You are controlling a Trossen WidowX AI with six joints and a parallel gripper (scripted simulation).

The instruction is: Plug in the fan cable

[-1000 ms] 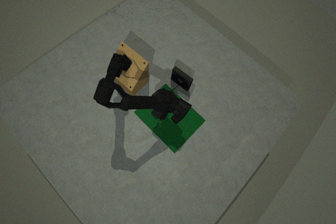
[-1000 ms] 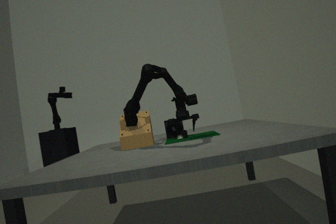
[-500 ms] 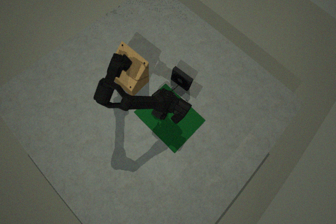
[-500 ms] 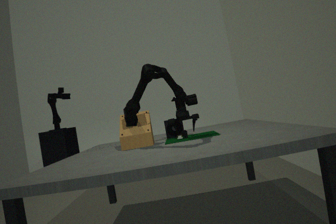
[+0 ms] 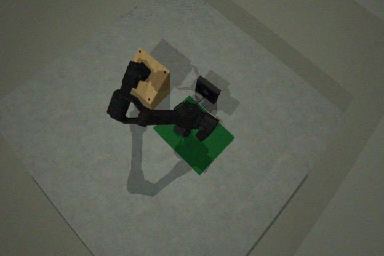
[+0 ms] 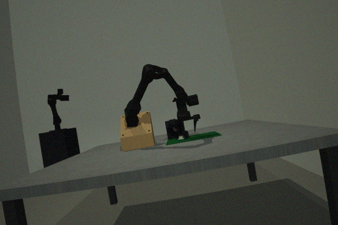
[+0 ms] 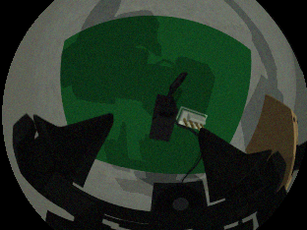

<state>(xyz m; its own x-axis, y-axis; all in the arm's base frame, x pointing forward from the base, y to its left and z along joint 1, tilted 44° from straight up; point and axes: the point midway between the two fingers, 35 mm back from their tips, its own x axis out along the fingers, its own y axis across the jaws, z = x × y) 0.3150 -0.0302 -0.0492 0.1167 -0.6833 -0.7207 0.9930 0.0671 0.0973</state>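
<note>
My gripper tip is 1 cm to the left of the dark plug and 1 cm above it. From my gripper tip the other things lie so: black fan 7 cm behind, 17 cm to the left, 3 cm above; green board 3 cm ahead, 4 cm below.
</note>
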